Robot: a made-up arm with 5 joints.
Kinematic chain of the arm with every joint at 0, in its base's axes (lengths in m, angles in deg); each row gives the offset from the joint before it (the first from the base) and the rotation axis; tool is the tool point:
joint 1: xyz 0 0 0.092 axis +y
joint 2: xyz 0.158 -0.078 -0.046 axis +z
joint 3: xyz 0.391 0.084 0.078 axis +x
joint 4: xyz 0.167 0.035 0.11 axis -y
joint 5: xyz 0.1 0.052 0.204 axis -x
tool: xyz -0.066 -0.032 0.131
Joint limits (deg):
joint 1: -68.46..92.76
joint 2: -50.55..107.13
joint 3: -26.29..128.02
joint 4: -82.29..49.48
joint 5: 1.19..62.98
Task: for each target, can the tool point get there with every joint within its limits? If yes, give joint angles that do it. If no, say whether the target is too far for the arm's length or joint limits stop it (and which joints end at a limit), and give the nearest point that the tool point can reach.
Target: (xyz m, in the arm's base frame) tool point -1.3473 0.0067 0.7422
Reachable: no: too far | nearest point -0.4758 0.3089 0.3216 | short by 1.014 m
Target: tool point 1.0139 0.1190 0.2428
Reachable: yes | joints 12.83 -4.26 -6.06 -36.17 34.47
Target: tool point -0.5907 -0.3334 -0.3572
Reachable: no: joint limits stop it (at a limit: joint 1, joint 3, joint 5) | nearest point -0.2076 -0.3964 -0.4545 | short by 0.400 m
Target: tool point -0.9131 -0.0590 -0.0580
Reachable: no: joint limits stop it (at a limit: joint 2, joint 3) | nearest point -0.4814 0.2224 0.0129 | short by 0.520 m
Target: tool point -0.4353 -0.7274 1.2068
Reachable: no: too far | nearest point -0.1506 -0.5736 0.9197 | short by 0.433 m
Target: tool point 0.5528 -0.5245 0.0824
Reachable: yes | joints 35.41 -26.72 62.98 21.23 15.61
